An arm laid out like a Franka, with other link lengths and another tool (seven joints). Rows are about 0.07 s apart.
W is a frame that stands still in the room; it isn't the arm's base.
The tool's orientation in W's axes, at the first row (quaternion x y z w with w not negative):
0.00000, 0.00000, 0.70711, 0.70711
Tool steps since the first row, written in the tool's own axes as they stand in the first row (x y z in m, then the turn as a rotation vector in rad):
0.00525, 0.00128, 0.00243, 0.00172, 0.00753, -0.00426
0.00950, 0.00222, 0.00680, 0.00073, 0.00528, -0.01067
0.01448, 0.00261, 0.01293, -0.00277, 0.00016, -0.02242
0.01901, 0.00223, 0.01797, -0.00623, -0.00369, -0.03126
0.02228, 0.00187, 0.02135, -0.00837, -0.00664, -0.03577
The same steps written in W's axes. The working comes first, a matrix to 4 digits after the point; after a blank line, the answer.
The tool's axes in the first row as the columns of a matrix, in W's axes (used below as rounded here):
0.0000, -1.0000, 0.0000
1.0000, 0.0000, 0.0000
0.0000, 0.0000, 1.0000

-0.00128, 0.00525, 0.00243, -0.00753, 0.00172, -0.00426
-0.00222, 0.00950, 0.00680, -0.00528, 0.00073, -0.01067
-0.00261, 0.01448, 0.01293, -0.00016, -0.00277, -0.02242
-0.00223, 0.01901, 0.01797, 0.00369, -0.00623, -0.03126
-0.00187, 0.02228, 0.02135, 0.00664, -0.00837, -0.03577

